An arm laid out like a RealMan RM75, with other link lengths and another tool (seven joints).
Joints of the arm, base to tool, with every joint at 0 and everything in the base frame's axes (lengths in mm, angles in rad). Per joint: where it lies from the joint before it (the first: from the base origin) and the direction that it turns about. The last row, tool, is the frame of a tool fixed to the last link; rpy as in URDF.
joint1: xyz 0 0 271.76 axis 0 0 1
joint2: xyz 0 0 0 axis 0 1 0
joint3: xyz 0 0 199.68 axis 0 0 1
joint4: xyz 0 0 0 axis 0 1 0
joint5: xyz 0 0 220.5 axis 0 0 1
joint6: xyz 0 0 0 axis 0 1 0
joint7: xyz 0 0 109.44 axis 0 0 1
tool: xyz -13 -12 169 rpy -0.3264 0 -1.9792
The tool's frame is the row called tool.
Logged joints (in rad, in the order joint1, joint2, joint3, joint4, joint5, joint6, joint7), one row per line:
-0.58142, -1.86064, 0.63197, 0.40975, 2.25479, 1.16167, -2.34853
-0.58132, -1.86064, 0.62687, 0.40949, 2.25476, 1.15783, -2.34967
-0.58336, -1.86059, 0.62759, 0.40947, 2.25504, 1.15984, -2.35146
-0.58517, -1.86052, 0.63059, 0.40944, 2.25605, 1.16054, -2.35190
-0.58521, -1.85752, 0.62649, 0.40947, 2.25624, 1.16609, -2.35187
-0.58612, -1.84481, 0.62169, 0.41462, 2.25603, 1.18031, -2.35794
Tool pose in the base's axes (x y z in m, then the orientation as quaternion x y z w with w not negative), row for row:
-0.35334, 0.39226, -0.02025, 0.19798, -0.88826, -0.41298, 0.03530
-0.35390, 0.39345, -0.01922, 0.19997, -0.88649, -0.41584, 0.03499
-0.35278, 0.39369, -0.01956, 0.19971, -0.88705, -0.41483, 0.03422
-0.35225, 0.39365, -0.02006, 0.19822, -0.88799, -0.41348, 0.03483
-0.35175, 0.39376, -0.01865, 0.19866, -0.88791, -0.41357, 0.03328
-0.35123, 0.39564, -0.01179, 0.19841, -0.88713, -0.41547, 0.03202
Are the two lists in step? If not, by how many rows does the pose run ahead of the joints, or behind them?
They are in step.
